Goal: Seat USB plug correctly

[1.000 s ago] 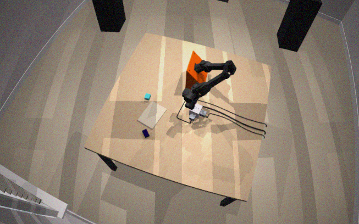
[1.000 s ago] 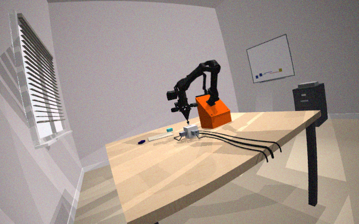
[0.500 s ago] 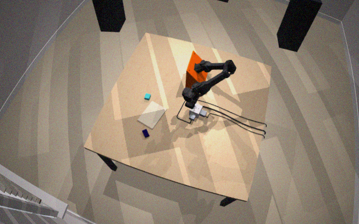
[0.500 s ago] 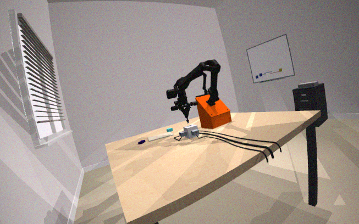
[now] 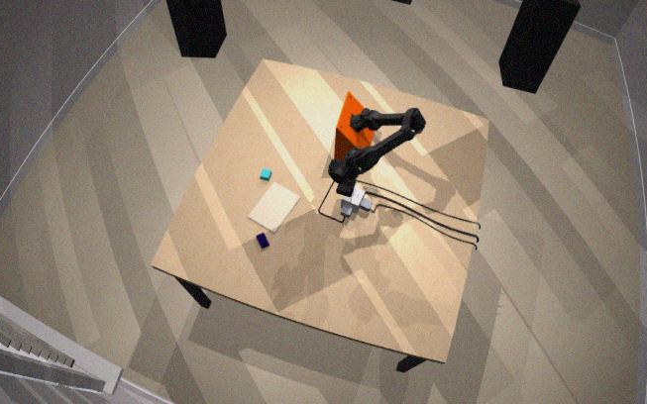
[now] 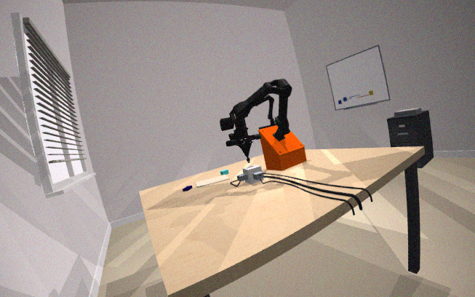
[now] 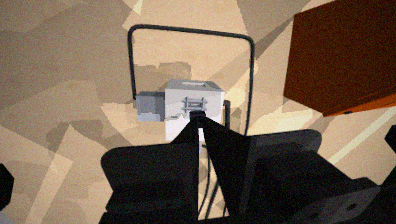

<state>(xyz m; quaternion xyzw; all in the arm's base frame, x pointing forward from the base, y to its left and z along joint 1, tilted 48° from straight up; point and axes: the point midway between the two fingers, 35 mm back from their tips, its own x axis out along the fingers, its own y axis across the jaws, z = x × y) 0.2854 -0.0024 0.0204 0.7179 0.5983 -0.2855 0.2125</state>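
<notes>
The dark USB plug lies 2 cm below my gripper tip. The rest, counted from my gripper tip: pale flat sheet (8 cm ahead, 30 cm to the right, 13 cm below); teal block (7 cm behind, 37 cm to the right, 12 cm below); dark blue block (25 cm ahead, 32 cm to the right, 13 cm below).
</notes>
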